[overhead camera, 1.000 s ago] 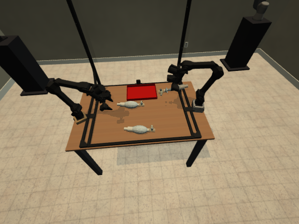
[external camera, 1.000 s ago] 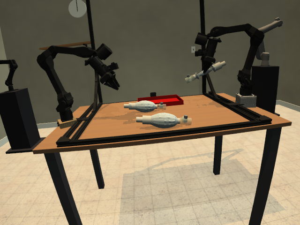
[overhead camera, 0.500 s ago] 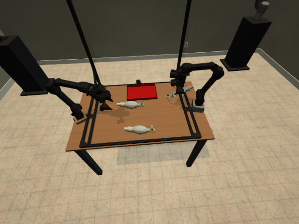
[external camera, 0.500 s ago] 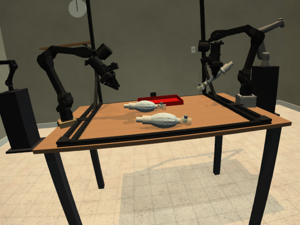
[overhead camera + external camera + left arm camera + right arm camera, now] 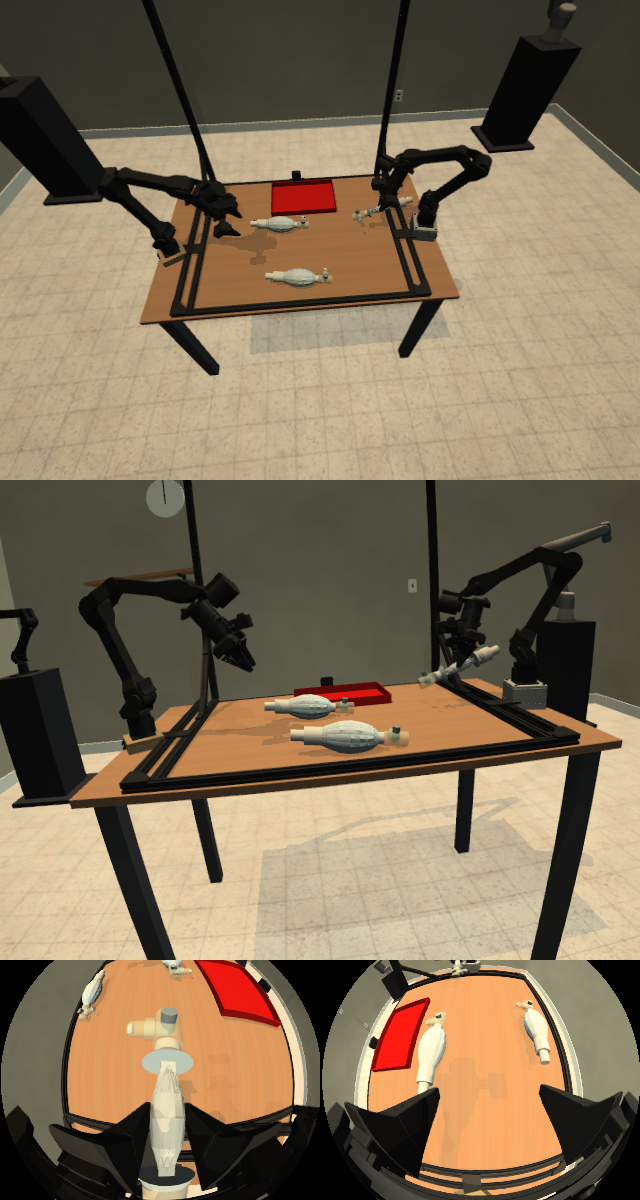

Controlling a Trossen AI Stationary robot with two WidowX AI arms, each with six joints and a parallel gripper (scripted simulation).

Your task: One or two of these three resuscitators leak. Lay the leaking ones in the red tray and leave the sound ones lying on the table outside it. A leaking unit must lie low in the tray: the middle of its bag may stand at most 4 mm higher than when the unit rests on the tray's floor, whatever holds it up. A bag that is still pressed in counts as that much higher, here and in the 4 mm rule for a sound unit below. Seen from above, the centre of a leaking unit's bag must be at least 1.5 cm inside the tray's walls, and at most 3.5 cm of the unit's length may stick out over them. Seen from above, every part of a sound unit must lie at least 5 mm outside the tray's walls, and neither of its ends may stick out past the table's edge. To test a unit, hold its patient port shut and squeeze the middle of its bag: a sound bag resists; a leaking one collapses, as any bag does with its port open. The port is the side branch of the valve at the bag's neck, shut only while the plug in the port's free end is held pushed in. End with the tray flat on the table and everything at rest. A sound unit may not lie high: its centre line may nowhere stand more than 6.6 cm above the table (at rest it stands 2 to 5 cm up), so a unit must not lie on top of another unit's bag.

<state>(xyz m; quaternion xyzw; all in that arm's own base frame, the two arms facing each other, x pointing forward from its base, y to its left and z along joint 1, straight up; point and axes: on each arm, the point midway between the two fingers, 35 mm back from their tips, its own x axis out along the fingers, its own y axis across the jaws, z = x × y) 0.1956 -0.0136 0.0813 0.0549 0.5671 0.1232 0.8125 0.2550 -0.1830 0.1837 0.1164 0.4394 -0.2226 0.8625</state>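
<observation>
Now: left hand 22 cm past the red tray, 34 cm to the left of it and 14 cm above it.
</observation>
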